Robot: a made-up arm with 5 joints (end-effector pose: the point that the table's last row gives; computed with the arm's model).
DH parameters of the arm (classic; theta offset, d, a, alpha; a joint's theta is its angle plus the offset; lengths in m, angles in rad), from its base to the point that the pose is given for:
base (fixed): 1.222 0 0.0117 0
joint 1: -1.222 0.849 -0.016 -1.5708
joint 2: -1.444 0 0.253 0
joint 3: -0.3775 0 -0.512 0
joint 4: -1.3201 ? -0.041 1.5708
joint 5: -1.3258 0 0.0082 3.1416
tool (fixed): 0.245 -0.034 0 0
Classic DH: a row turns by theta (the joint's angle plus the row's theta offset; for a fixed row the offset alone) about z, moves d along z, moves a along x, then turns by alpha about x.
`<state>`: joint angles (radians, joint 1 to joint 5).
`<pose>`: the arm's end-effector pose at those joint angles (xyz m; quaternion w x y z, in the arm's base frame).
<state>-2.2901 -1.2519 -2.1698 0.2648 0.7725</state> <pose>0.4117 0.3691 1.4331 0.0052 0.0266 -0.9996 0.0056</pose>
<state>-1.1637 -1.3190 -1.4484 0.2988 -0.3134</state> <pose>-0.0136 0.2205 1.5031 0.1164 0.0442 -0.9429 -0.3090</pose>
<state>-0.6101 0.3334 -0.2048 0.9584 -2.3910</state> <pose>0.1732 -0.0103 0.5093 0.8512 0.3391 0.3904 0.0897</pose>
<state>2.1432 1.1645 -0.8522 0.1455 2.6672</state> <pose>-0.1826 0.1474 0.3600 0.4868 0.0111 -0.2266 -0.8435</pose>
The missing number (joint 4, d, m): 0.075
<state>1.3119 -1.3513 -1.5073 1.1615 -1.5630</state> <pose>-0.1203 -0.1732 1.4994 0.5254 0.4599 -0.5928 0.4012</pose>
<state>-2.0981 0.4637 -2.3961 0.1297 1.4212</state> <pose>-0.2170 -0.5192 1.3932 0.5134 -0.3389 0.7071 0.3486</pose>
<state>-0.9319 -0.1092 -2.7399 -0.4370 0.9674</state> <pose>0.0452 0.0765 1.6424 0.0118 0.7177 -0.6926 0.0712</pose>
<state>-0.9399 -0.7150 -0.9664 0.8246 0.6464</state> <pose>0.2792 -0.2473 1.2444 0.0071 -0.2476 0.3335 0.9096</pose>
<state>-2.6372 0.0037 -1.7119 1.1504 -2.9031</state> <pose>-0.4350 -0.3253 1.2885 0.7639 -0.2520 0.1107 -0.5837</pose>
